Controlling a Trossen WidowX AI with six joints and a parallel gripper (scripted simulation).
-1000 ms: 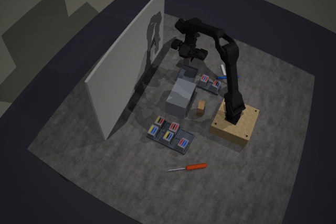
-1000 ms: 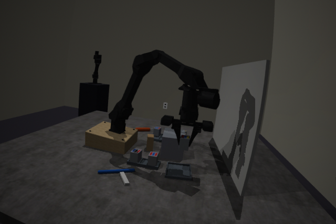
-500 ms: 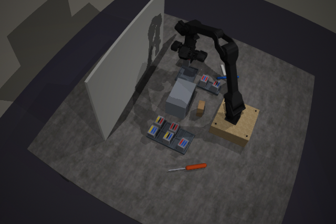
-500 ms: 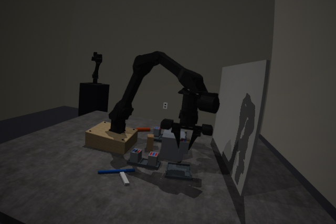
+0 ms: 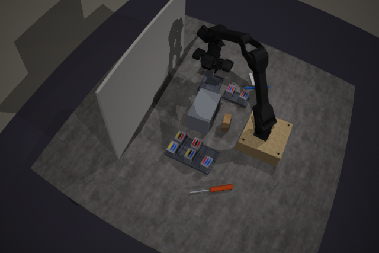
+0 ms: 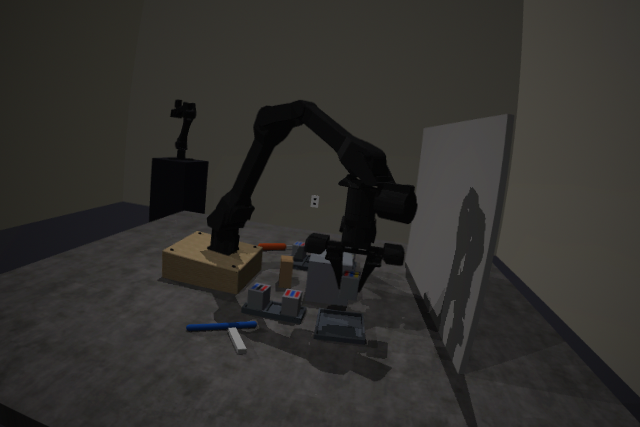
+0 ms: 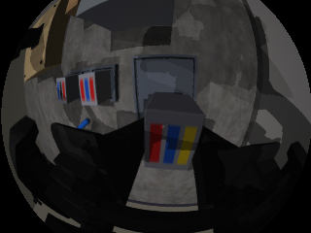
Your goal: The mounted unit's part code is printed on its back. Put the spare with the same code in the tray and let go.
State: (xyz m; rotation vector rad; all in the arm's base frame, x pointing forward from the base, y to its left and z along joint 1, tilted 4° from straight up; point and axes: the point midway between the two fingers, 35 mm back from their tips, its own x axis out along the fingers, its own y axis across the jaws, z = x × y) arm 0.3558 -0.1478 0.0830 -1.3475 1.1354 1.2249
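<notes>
The dark tray lies 8 cm below my gripper tip and 1 cm behind it. The rest, counted from my gripper tip: blue rod: 21 cm behind, 12 cm to the right, 8 cm below; then tall grey panel: 24 cm to the left, 17 cm ahead, 14 cm above; then white bar: 16 cm behind, 15 cm to the right, 8 cm below.
</notes>
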